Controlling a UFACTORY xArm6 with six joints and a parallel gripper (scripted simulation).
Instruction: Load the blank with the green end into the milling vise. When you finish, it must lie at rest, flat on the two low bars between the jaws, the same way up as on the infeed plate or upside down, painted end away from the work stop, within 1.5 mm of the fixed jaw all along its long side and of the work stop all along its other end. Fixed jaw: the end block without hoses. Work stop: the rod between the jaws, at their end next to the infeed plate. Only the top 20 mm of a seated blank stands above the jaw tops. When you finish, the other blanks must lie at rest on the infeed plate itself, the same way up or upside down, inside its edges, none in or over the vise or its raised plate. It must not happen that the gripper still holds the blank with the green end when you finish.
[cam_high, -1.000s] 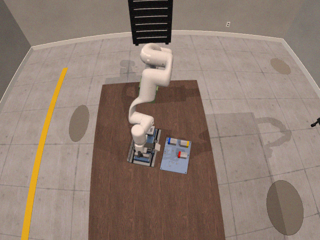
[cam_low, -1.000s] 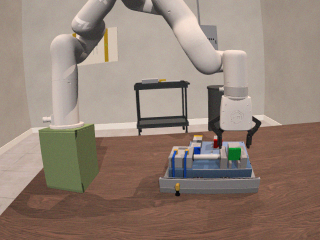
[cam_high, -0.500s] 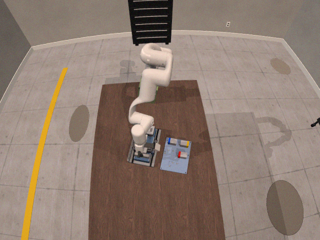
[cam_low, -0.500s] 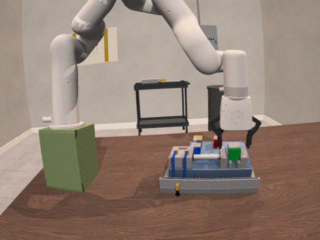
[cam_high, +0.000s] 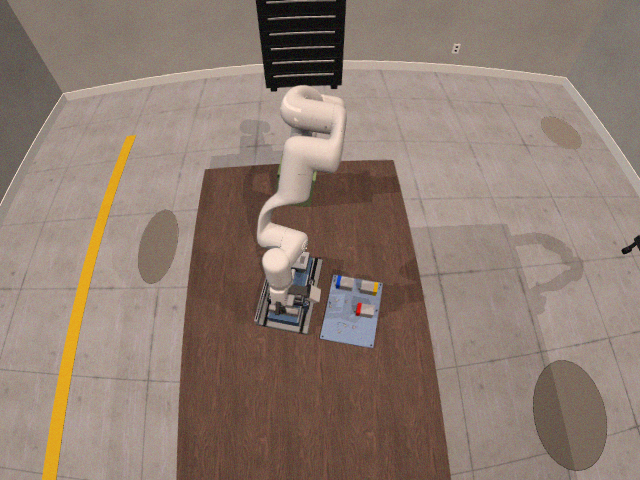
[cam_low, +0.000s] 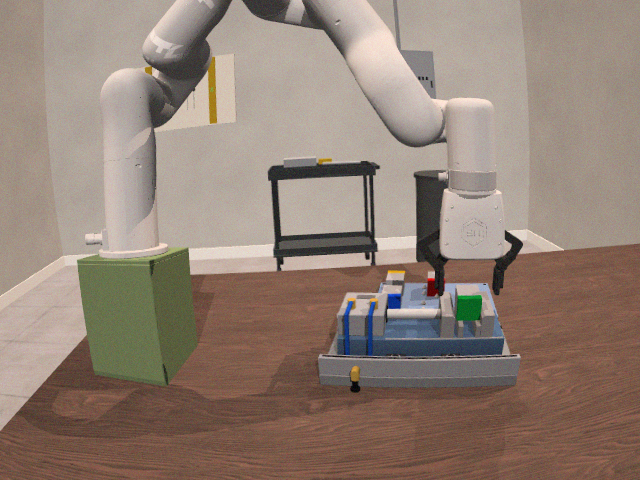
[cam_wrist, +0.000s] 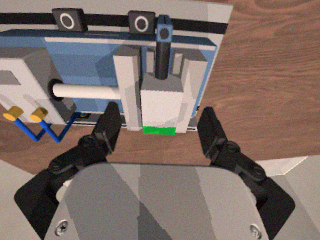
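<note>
Now: hand 30 mm above the green-ended blank. From my hand the other things lie so: fixed jaw (30 mm ahead, 10 mm to the right, 50 mm below); moving jaw (30 mm behind, 10 mm to the left, 50 mm below); dark work stop rod (20 mm ahead, 40 mm to the left, 30 mm below).
</note>
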